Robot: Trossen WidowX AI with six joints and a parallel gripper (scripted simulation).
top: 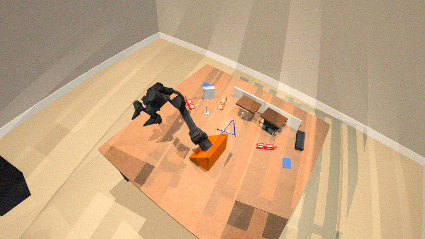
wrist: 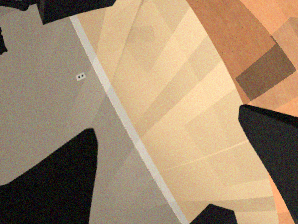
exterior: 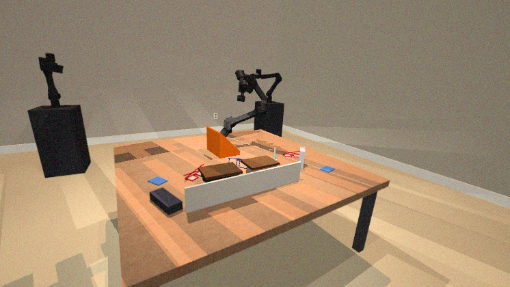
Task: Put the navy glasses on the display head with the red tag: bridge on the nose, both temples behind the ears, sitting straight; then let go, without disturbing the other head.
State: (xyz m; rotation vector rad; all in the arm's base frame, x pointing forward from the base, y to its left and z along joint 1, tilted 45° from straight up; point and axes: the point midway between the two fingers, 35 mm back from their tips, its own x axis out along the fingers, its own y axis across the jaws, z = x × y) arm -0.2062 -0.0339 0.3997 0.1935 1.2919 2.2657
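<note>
Now: gripper tip 56 cm short of the grey peg stand, 1 cm to the right of it and 34 cm above it. The rest, counted from my gripper tip: dark case 83 cm ahead, 68 cm to the right, 35 cm below; white panel 89 cm ahead, 32 cm to the right, 31 cm below.
</note>
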